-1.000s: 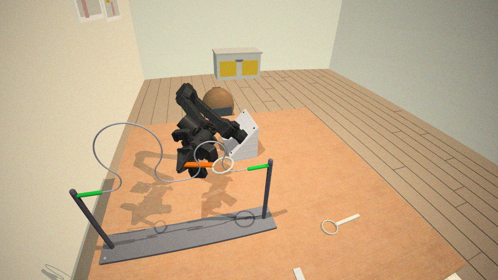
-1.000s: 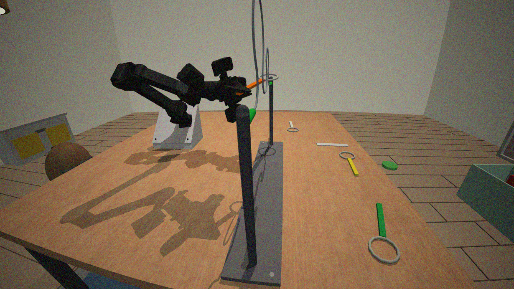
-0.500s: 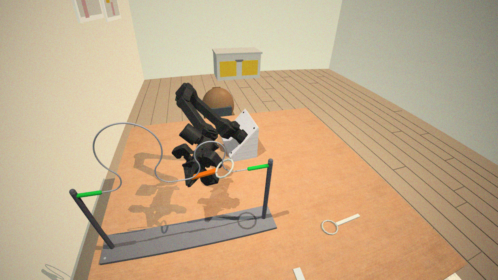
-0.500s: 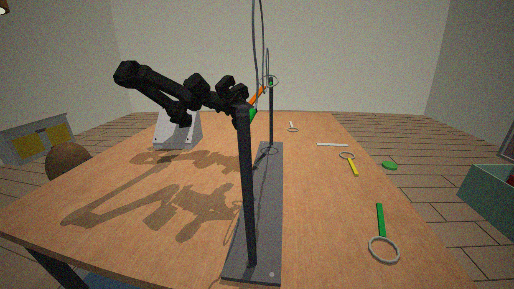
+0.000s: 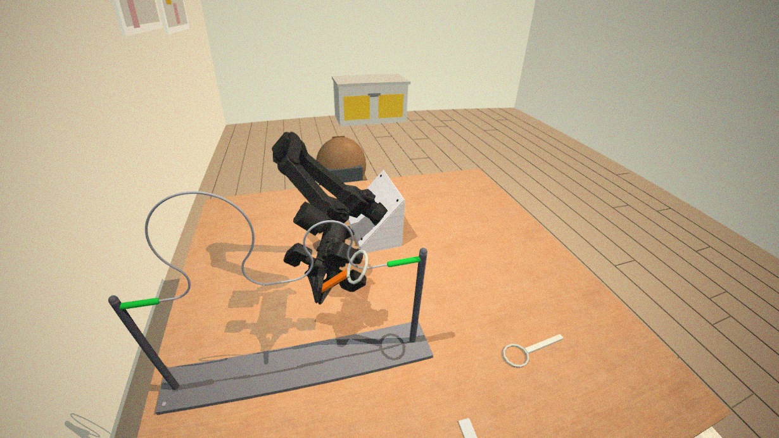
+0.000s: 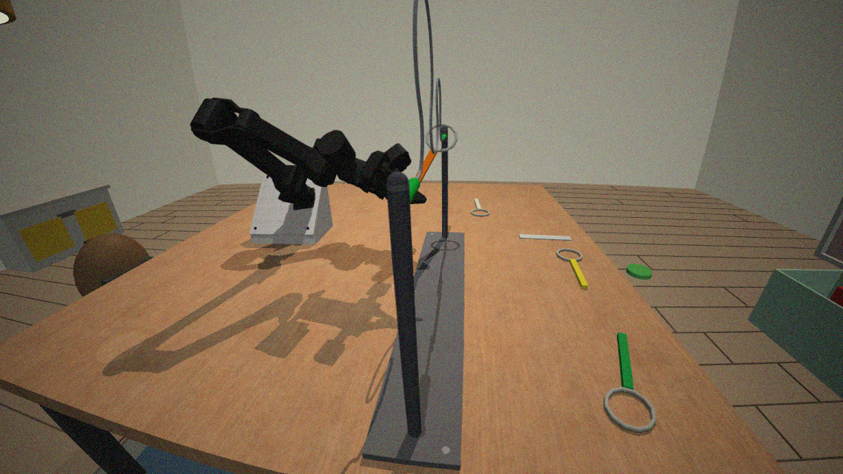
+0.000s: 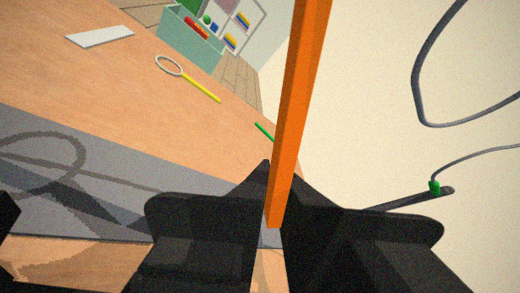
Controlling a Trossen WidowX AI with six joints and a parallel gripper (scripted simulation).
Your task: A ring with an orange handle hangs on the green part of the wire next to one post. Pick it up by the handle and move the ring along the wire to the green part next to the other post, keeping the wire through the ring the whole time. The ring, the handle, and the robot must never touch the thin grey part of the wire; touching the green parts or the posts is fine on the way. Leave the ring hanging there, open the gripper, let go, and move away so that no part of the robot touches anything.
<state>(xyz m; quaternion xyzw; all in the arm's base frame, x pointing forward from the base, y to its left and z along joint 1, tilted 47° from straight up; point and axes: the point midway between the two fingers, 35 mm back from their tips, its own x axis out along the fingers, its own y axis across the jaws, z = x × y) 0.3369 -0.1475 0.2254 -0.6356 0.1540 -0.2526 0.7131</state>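
My gripper tip is now 1 cm short of the orange-handled ring, 6 cm to the right of it and 8 cm below it. From my gripper tip the other things lie so: white strip 35 cm ahead, 21 cm to the left, 18 cm below; green-handled ring 28 cm ahead, 30 cm to the right, 18 cm below; ring with handle 36 cm ahead, 5 cm to the left, 18 cm below.
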